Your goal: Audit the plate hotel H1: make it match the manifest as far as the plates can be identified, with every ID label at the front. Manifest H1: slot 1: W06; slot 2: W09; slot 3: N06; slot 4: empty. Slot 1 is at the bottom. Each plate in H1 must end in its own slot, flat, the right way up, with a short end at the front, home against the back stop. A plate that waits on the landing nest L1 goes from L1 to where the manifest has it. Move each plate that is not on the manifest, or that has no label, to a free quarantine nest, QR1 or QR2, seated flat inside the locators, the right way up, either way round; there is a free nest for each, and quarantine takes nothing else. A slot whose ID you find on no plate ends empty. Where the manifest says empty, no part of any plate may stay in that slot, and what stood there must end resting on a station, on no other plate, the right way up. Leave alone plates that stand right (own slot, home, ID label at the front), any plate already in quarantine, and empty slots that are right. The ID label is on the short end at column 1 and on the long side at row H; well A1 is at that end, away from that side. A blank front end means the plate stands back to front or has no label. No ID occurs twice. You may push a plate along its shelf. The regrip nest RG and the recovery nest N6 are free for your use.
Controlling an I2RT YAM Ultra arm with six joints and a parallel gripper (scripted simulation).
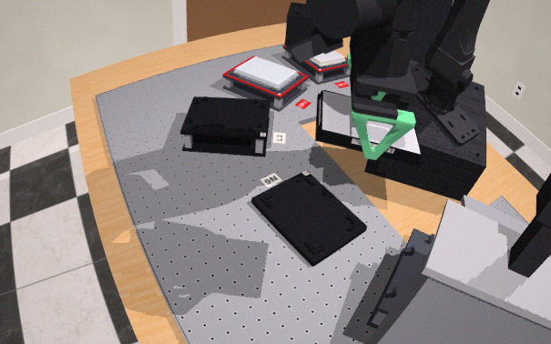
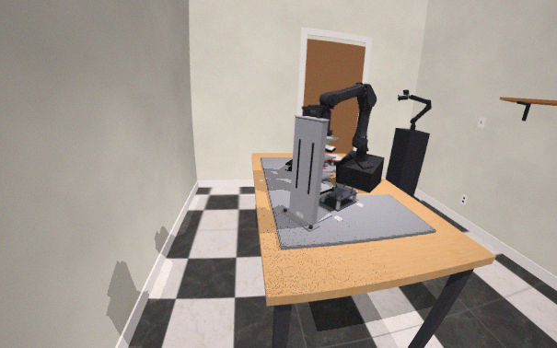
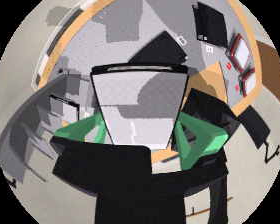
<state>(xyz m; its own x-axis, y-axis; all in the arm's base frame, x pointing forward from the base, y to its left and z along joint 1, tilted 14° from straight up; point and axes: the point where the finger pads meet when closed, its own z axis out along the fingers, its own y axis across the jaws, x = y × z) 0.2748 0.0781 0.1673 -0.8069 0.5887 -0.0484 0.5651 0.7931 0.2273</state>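
My gripper is now 80 mm to the left of the flat black nest N6 and 240 mm above it. Round my hand: plate hotel H1 (150 mm ahead, 290 mm to the left, 30 mm below); tag L1 (50 mm behind, 280 mm to the right, 250 mm below); N6 tag (20 mm ahead, 180 mm to the right, 250 mm below).
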